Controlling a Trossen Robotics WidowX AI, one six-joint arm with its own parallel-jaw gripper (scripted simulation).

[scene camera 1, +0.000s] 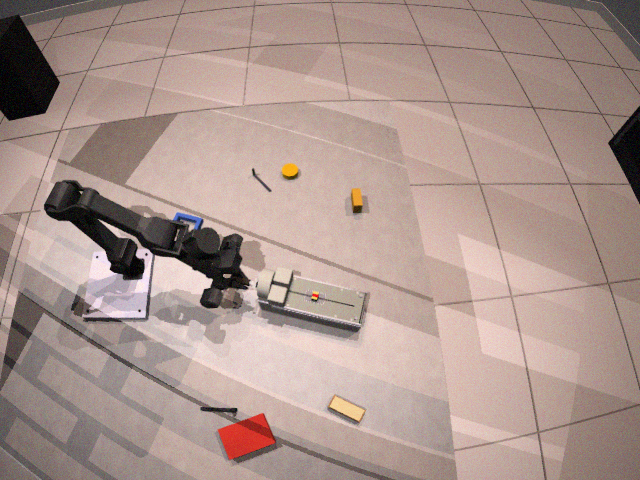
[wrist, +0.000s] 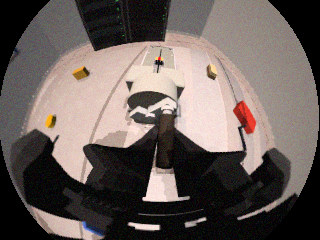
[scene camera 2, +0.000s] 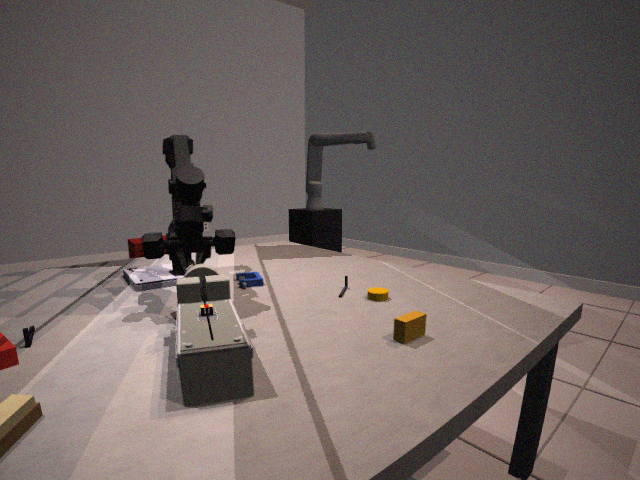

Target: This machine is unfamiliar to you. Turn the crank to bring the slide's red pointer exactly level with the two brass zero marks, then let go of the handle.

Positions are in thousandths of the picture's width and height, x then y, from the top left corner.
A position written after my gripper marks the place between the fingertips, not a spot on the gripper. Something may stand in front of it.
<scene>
my gripper: scene camera 1 388,595; wrist 511,535; scene camera 2 299,582
</scene>
